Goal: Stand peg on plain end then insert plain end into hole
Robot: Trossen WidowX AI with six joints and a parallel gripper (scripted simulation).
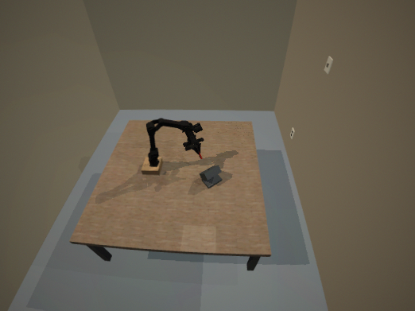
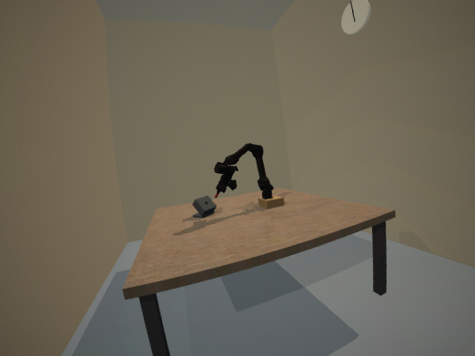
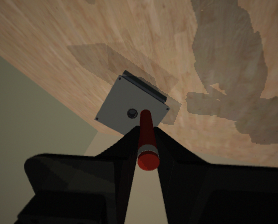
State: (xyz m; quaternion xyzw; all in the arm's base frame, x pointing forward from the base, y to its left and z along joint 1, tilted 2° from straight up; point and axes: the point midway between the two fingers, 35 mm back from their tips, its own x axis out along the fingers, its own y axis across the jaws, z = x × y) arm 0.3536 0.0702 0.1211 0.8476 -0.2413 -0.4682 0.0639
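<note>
The dark grey sloped panel lies 100 mm ahead of my gripper tip, 100 mm to the right of it and 90 mm below it. From my gripper tip the other things lie so: red peg: 10 mm behind, 10 mm to the left, 10 mm above.
</note>
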